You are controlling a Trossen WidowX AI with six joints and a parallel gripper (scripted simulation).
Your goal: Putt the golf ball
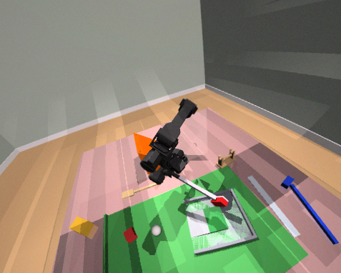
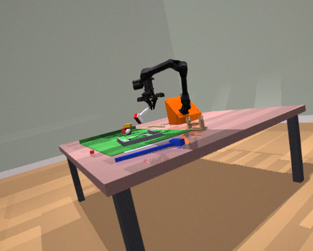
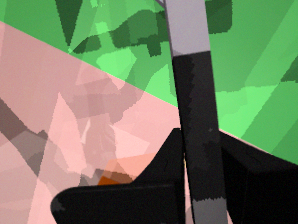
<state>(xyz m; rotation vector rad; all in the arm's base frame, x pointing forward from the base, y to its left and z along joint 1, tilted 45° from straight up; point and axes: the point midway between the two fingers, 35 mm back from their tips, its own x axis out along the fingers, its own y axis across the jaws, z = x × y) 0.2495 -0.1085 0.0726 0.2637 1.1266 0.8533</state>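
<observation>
Now: the red putter 100 mm ahead of my gripper tip and 60 mm to the left of it. Round my gripper tip: white golf ball: 170 mm to the right, 130 mm ahead, 120 mm below; grey frame: 210 mm ahead, 140 mm below, 110 mm to the left; green mat: 210 mm ahead, 140 mm below, 50 mm to the right.
</observation>
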